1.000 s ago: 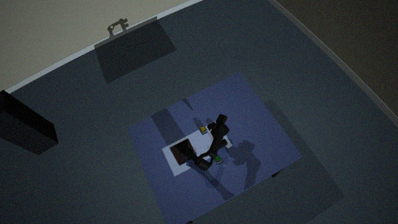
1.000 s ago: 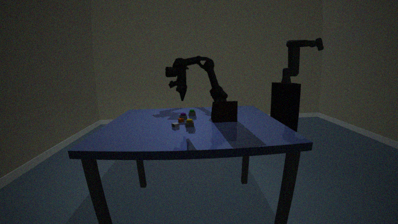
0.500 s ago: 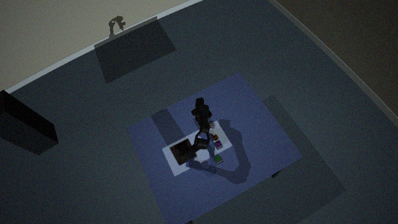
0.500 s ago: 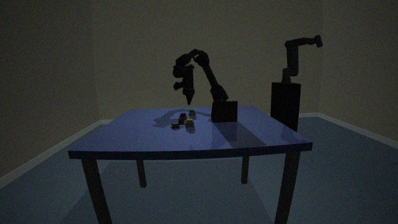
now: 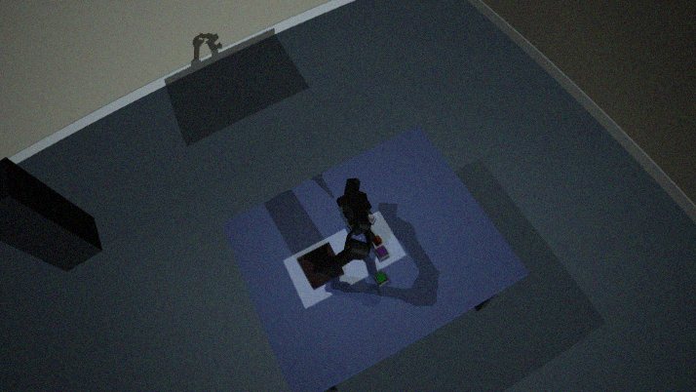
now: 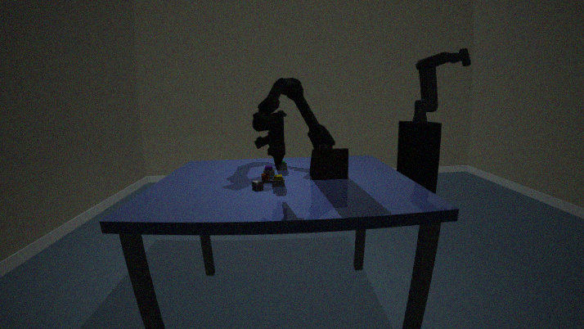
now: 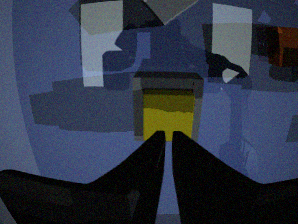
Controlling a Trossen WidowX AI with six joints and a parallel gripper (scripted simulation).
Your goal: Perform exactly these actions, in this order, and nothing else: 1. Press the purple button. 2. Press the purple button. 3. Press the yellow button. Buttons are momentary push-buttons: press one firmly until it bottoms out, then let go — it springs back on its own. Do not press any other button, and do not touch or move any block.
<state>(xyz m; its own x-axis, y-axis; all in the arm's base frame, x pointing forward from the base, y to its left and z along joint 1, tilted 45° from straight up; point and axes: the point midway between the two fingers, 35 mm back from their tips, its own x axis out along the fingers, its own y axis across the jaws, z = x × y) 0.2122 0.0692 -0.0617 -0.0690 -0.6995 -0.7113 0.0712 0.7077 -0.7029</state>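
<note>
The yellow button lies 3 cm below my gripper tip. From my gripper tip the other things lie so: purple button: 3 cm ahead, 17 cm to the right, 3 cm below; white block: 8 cm ahead, 5 cm below; orange block: 5 cm ahead, 11 cm to the right, 5 cm below.
</note>
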